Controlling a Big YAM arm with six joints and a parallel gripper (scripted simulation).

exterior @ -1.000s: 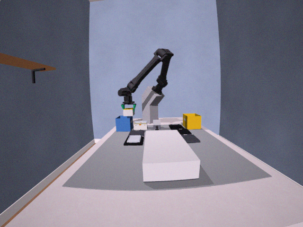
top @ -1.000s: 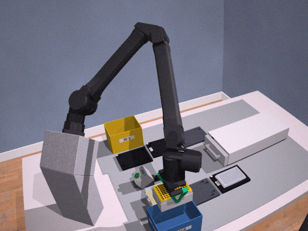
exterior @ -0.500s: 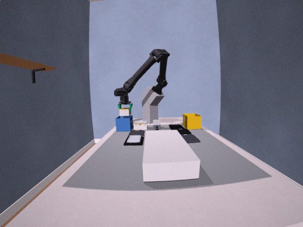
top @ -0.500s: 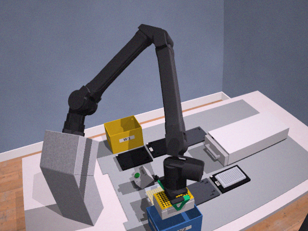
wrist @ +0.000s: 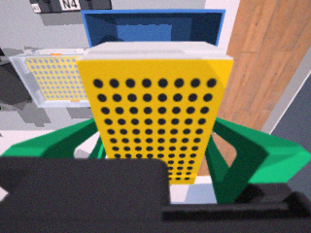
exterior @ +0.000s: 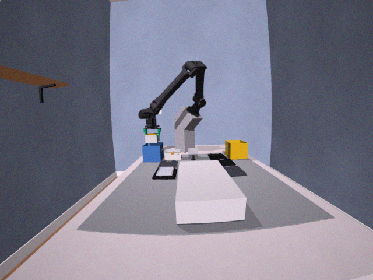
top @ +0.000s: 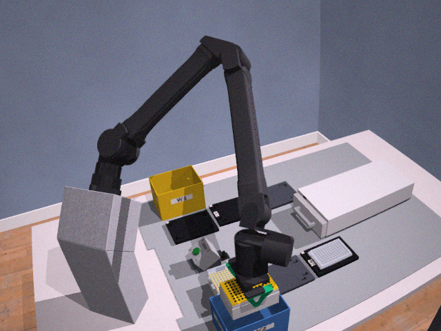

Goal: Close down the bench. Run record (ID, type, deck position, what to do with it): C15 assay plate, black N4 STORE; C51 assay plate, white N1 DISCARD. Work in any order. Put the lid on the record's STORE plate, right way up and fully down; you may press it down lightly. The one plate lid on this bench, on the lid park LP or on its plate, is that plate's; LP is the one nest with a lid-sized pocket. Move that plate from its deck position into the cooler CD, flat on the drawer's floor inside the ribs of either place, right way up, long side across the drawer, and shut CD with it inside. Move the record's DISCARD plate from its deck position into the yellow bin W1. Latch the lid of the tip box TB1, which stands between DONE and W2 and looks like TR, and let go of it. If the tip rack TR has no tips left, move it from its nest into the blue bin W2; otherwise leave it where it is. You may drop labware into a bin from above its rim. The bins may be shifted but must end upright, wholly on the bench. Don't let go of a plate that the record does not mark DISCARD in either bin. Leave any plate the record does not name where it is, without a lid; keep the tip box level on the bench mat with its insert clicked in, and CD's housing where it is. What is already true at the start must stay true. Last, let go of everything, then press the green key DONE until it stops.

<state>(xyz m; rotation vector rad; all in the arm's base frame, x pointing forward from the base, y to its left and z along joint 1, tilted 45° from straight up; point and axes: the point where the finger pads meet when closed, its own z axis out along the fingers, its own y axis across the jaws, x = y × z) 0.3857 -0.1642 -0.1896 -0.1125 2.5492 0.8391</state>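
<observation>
My hand is 1 cm to the left of the tip rack TR, 1 cm below it and 1 cm past it. Round my hand: blue bin W2: 13 cm below; tip box TB1: 15 cm to the left, 13 cm below, 4 cm behind; green key DONE: 29 cm to the left, 11 cm behind, 10 cm below.
</observation>
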